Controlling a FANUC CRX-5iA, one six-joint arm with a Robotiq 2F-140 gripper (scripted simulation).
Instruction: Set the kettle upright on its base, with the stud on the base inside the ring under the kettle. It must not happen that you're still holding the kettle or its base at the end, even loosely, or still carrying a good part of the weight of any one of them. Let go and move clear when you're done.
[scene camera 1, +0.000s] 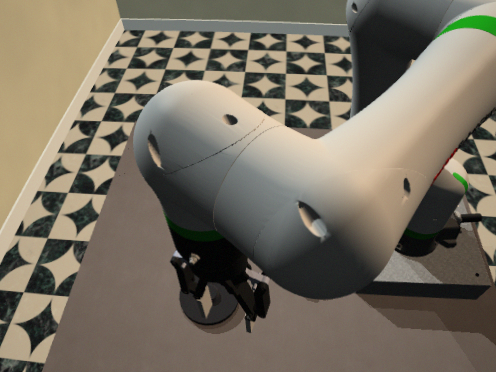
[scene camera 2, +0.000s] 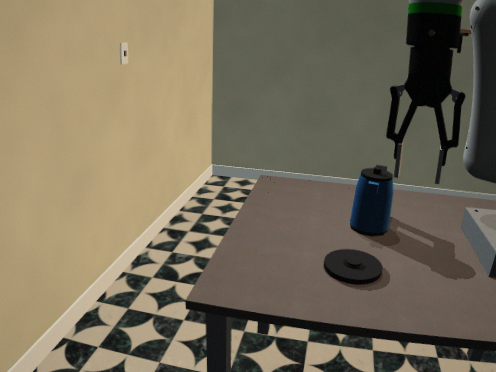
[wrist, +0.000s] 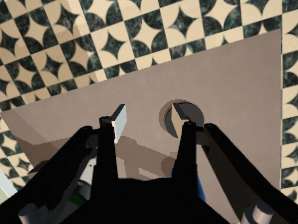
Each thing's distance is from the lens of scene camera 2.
my gripper (scene camera 2: 416, 178): 0.82 m
blue kettle (scene camera 2: 370, 216): 1.24 m
black round base (scene camera 2: 337, 264): 1.06 m
The marked spots on the blue kettle and the black round base are 0.24 m apart.
